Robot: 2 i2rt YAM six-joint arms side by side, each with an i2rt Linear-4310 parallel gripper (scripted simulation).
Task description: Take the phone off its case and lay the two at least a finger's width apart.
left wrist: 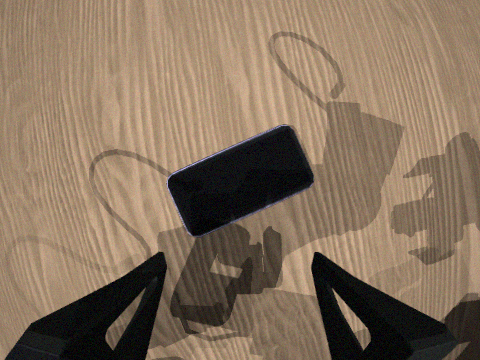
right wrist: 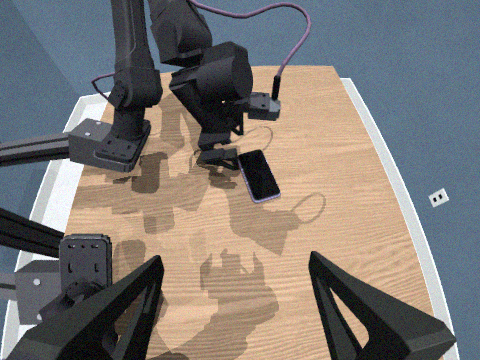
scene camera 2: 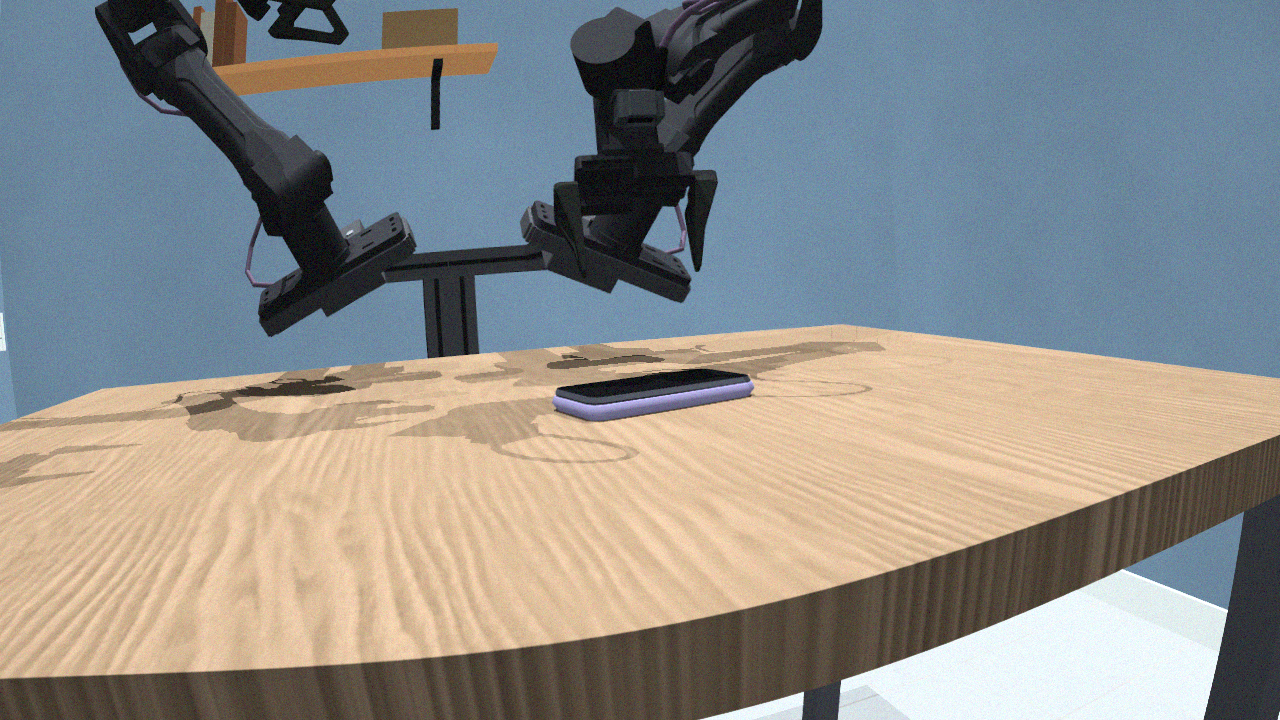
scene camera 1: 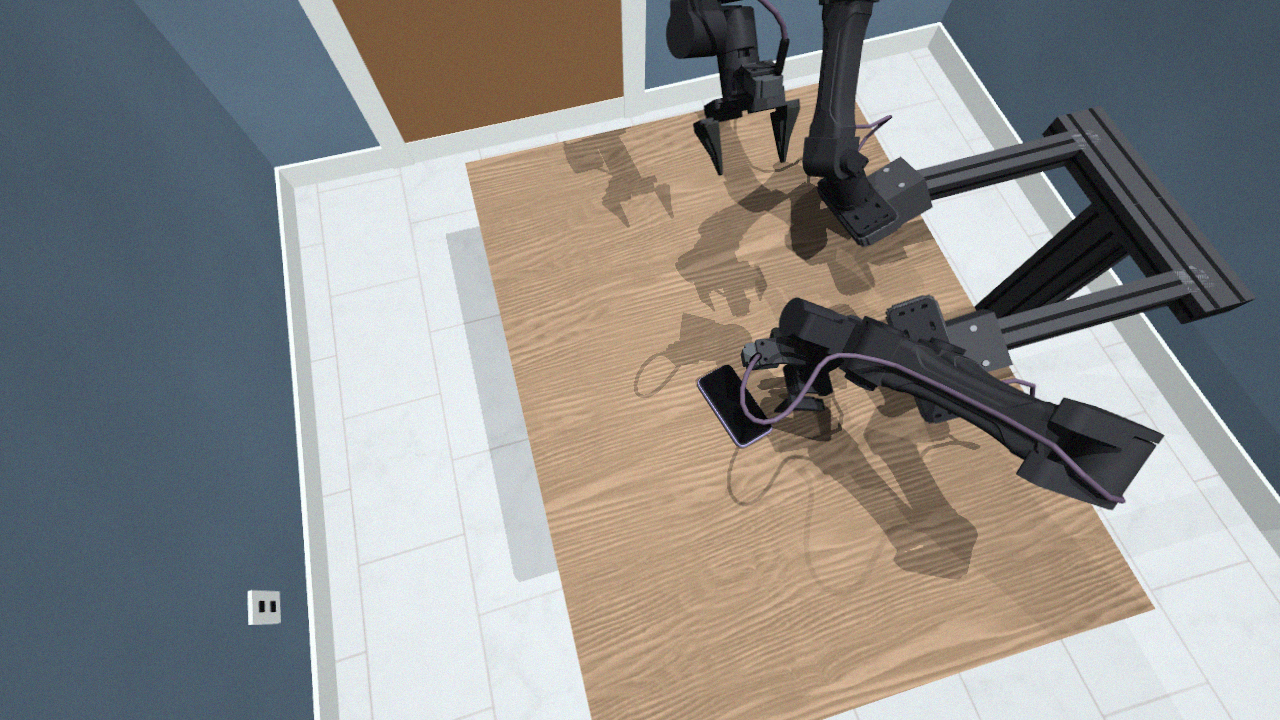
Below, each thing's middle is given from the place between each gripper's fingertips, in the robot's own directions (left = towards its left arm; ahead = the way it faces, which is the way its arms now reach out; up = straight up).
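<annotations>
My left hand (scene camera 2: 641, 271) is 1 cm to the left of the black phone (scene camera 2: 613, 391), 5 cm short of it, and 10 cm above it.
As for my right hand (scene camera 1: 752, 168), it's 260 mm to the right of the black phone and 50 mm short of it, and it's 340 mm above it.
</annotations>
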